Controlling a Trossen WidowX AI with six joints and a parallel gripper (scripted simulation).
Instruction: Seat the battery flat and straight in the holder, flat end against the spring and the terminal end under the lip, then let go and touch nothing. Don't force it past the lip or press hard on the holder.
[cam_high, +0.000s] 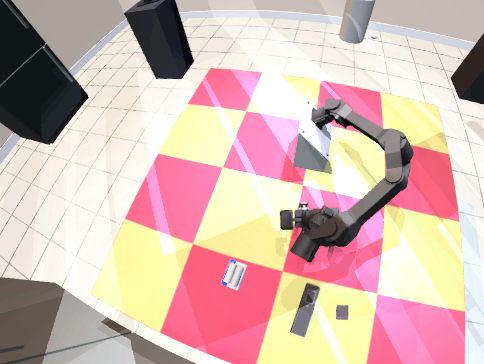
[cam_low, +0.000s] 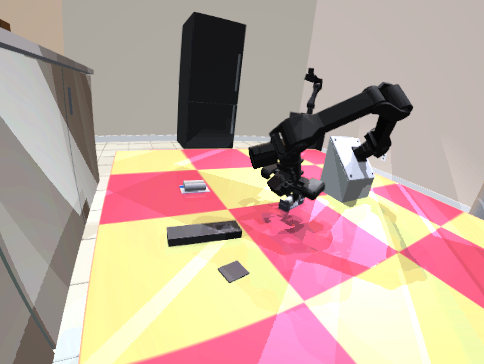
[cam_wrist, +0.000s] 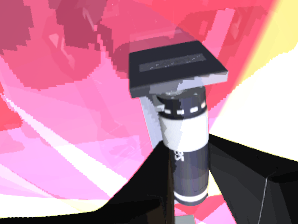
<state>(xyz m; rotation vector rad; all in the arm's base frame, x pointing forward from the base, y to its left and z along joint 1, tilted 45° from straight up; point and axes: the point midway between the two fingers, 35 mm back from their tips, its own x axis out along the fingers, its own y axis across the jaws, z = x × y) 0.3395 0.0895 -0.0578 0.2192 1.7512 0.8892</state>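
Now: the battery 10 mm above my gripper tip. Also, from my gripper tip: remote control: 300 mm ahead, 70 mm to the left; then battery blister card: 250 mm ahead, 180 mm to the right, 10 mm below.
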